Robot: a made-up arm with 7 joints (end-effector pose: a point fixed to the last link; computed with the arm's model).
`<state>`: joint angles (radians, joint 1 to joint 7).
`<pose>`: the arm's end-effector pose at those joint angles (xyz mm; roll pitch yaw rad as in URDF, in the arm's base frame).
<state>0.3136 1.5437 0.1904 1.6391 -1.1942 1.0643 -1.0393</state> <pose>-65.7 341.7 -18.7 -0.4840 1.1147 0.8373</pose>
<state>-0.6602 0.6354 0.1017 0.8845 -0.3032 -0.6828 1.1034</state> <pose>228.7 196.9 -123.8 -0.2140 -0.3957 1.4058</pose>
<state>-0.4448 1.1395 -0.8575 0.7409 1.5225 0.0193 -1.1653</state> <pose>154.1 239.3 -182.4 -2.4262 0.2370 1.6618</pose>
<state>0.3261 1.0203 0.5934 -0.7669 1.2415 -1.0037 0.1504</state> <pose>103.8 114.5 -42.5 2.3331 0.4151 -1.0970</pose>
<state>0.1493 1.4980 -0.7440 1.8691 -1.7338 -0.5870 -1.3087</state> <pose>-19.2 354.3 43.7 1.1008 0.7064 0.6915</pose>
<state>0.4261 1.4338 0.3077 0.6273 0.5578 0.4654 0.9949</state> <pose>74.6 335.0 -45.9 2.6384 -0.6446 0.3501</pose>
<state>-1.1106 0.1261 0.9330 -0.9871 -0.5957 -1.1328 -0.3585</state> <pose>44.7 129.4 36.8 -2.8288 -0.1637 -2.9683</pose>
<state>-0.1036 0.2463 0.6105 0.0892 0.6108 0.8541 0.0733</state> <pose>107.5 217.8 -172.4 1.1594 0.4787 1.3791</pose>
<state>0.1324 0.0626 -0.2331 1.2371 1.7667 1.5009 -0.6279</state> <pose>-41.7 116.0 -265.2 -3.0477 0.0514 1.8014</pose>
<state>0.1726 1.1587 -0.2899 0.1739 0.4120 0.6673 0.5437</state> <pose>96.5 236.0 -166.2 2.0578 0.0472 0.6295</pose>
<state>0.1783 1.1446 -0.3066 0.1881 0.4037 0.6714 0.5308</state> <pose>91.3 235.7 -171.1 2.0649 0.0849 0.6558</pose>
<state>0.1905 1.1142 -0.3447 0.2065 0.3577 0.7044 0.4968</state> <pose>79.7 233.4 -181.5 2.0751 0.1736 0.7429</pose>
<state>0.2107 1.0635 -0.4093 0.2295 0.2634 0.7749 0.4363</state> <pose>59.1 227.2 -197.4 2.1138 0.3242 0.9142</pose>
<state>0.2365 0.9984 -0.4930 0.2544 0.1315 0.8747 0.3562</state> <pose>31.3 215.8 -214.7 2.2251 0.5065 1.1759</pose>
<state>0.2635 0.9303 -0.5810 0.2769 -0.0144 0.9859 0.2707</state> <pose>1.2 199.9 -228.2 2.4370 0.6546 1.5220</pose>
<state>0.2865 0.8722 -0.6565 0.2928 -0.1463 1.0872 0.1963</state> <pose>-24.6 183.5 -235.7 2.6962 0.7139 1.8831</pose>
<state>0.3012 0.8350 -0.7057 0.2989 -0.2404 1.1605 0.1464</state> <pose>-40.9 171.2 -238.2 2.8879 0.7047 2.1398</pose>
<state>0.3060 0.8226 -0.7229 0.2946 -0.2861 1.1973 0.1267</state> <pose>-46.4 165.8 -238.3 2.9634 0.6888 2.2464</pose>
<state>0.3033 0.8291 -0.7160 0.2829 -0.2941 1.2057 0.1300</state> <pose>-44.0 166.2 -237.5 2.9535 0.6906 2.2436</pose>
